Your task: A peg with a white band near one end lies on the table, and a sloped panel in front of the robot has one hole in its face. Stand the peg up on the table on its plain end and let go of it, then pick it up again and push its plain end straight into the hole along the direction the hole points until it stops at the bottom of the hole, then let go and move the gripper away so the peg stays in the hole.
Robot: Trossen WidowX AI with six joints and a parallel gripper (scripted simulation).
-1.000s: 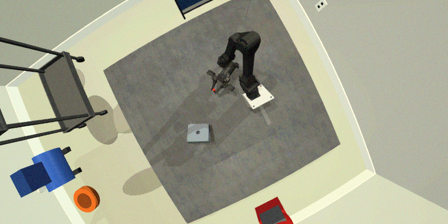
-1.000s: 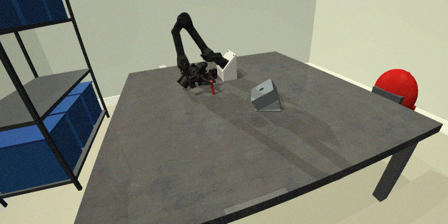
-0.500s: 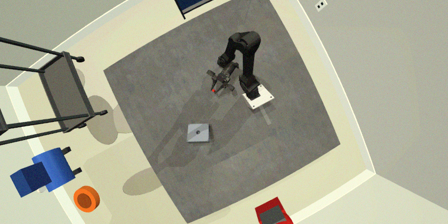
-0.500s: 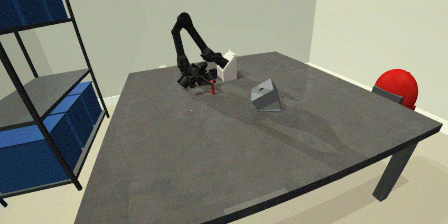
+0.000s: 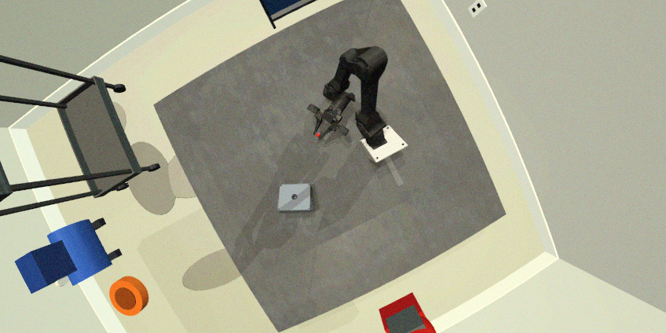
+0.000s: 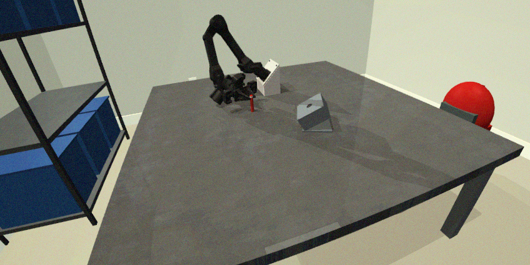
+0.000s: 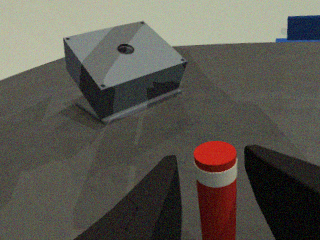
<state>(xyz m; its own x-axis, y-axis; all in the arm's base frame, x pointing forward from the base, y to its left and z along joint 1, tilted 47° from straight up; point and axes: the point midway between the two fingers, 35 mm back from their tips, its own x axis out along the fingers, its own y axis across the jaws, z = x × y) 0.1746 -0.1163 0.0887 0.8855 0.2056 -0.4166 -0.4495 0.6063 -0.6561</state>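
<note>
Right now my gripper tip is 10 mm past the red peg and 10 mm above it. The rest, counted from my gripper tip: grey sloped panel (200 mm ahead, 190 mm to the left, 10 mm below).
</note>
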